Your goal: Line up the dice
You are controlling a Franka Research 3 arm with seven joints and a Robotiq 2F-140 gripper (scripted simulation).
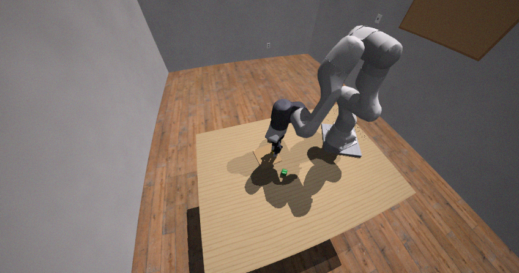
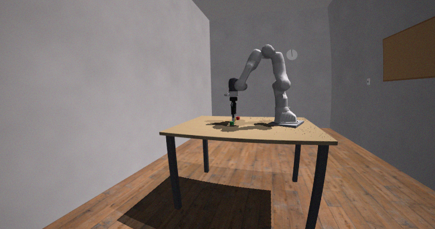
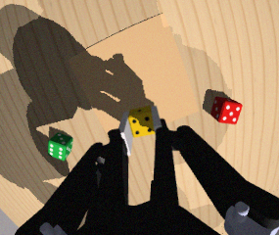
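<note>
My hand is 2 cm above the yellow die. Also, from my hand: green die 14 cm to the left, 3 cm below, 3 cm behind; then red die 12 cm to the right, 3 cm below, 1 cm behind; then tan mat 5 cm ahead, 4 cm below.
</note>
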